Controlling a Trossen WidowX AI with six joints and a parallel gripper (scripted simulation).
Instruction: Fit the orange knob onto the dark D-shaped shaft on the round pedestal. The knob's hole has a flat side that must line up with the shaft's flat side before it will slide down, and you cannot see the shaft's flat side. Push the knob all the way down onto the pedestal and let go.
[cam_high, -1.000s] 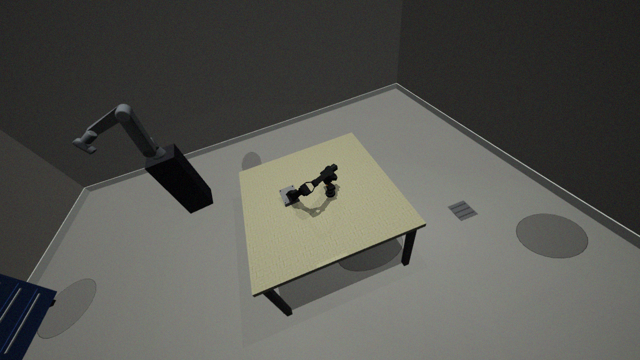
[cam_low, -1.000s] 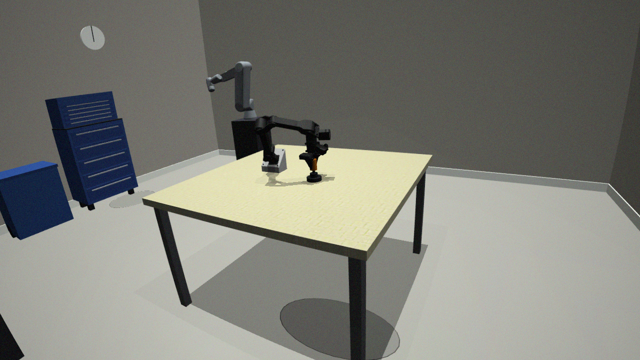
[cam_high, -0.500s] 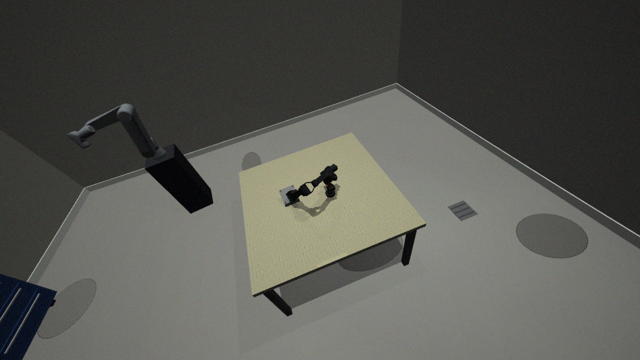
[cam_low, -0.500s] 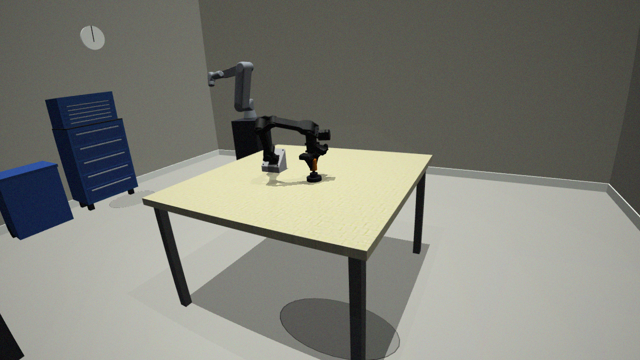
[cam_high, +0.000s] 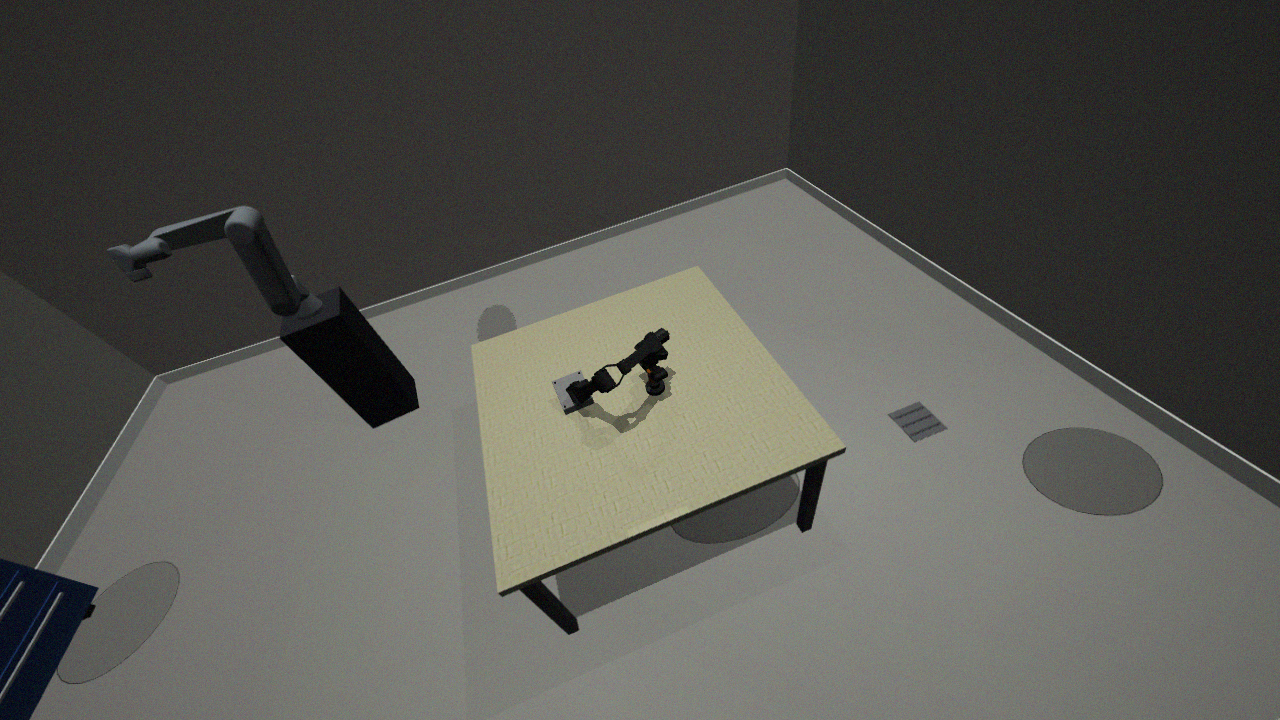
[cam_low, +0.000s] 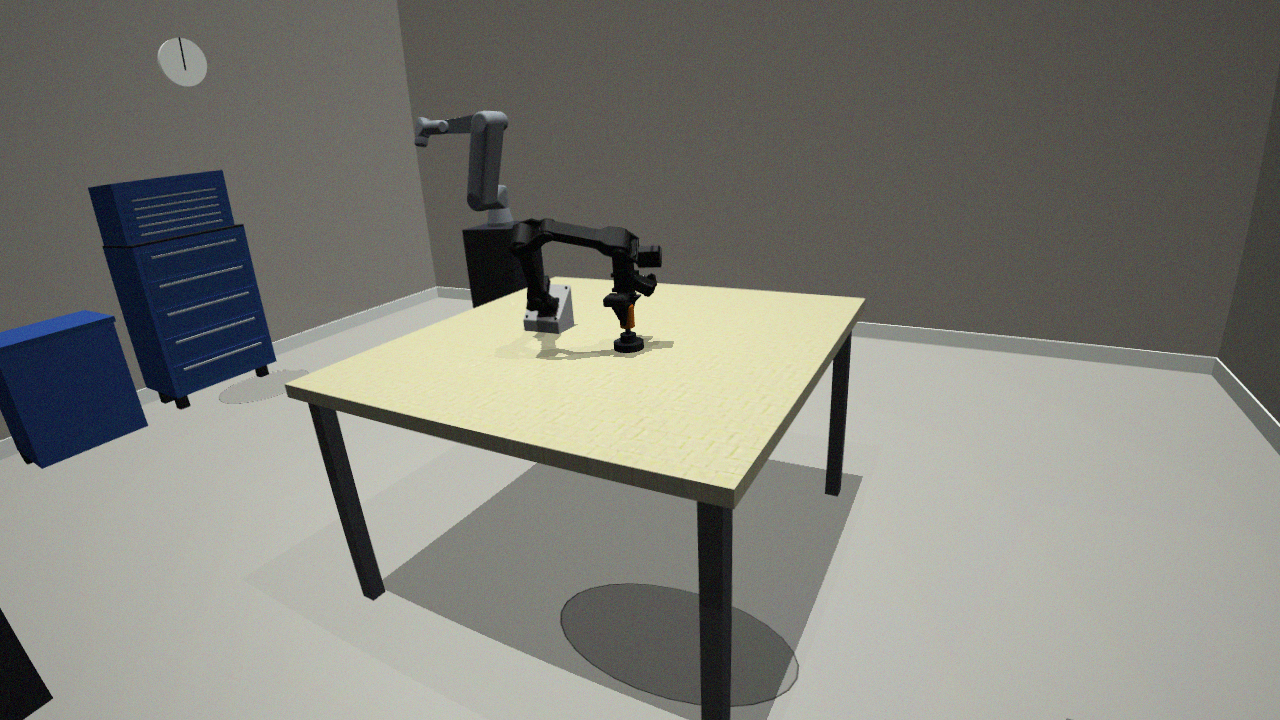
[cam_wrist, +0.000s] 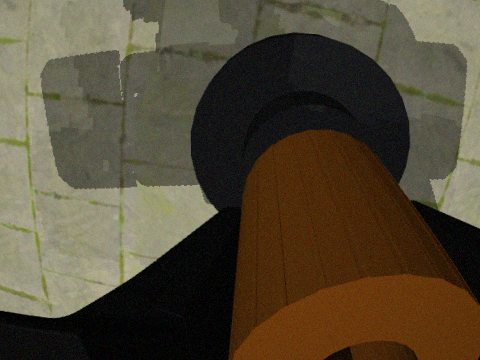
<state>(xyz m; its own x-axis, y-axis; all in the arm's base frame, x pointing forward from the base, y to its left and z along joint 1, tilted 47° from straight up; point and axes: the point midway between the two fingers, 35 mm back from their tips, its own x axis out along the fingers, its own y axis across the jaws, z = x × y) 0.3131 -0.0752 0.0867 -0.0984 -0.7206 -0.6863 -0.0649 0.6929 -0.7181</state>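
Now: the orange knob 2 cm above my gripper tip. Also, from my gripper tip: dark round pedestal (4 cm below).
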